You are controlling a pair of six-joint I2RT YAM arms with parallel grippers.
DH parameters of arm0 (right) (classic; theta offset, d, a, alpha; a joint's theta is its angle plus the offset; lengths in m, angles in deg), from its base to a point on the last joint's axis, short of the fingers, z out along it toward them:
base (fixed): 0 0 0 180
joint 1: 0 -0.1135 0.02 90
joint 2: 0 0 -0.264 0
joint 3: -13.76 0 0.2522 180
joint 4: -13.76 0 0.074 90
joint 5: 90 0 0 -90
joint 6: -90 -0.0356 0 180
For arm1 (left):
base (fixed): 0 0 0 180
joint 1: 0 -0.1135 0.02 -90
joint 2: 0 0 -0.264 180
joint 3: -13.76 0 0.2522 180
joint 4: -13.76 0 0.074 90
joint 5: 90 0 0 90
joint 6: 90 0.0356 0 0
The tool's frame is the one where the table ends.
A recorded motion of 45 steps. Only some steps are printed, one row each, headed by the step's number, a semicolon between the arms.
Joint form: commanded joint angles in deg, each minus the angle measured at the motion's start. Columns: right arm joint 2, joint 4, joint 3, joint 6, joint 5, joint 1; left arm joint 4, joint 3, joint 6, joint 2, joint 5, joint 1.
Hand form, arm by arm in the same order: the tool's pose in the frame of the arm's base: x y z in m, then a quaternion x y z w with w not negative. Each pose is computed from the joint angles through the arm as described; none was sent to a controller.
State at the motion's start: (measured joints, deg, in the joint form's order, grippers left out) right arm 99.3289 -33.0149 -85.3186 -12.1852 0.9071 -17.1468; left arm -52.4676 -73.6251 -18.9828 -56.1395 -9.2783 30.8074
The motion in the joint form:
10: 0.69 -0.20 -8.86 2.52 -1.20 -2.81; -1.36 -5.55 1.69 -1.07 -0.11 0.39
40: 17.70 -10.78 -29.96 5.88 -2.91 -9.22; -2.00 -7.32 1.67 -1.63 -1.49 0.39
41: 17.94 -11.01 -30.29 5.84 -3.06 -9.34; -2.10 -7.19 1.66 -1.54 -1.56 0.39
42: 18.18 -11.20 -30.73 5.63 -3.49 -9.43; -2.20 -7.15 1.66 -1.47 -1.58 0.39
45: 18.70 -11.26 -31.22 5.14 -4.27 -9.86; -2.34 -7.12 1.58 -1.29 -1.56 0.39
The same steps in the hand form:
10: 0.3767 0.1370 0.3392 -0.08207 0.89905 0.11217 0.41520; 0.1522 -0.0854 0.4251 0.06597 0.86951 -0.13363 0.47089
40: 0.4146 0.2069 0.3229 -0.16772 0.91025 0.12191 0.35841; 0.1522 -0.0844 0.4318 0.05923 0.86696 -0.12592 0.47856
41: 0.4148 0.2082 0.3226 -0.16890 0.91048 0.12326 0.35680; 0.1519 -0.0842 0.4312 0.05902 0.86753 -0.12498 0.47779
42: 0.4151 0.2094 0.3230 -0.16932 0.91031 0.12754 0.35553; 0.1515 -0.0839 0.4310 0.05902 0.86782 -0.12460 0.47738
45: 0.4150 0.2139 0.3216 -0.17138 0.91009 0.13619 0.35189; 0.1506 -0.0834 0.4311 0.05849 0.86782 -0.12511 0.47730

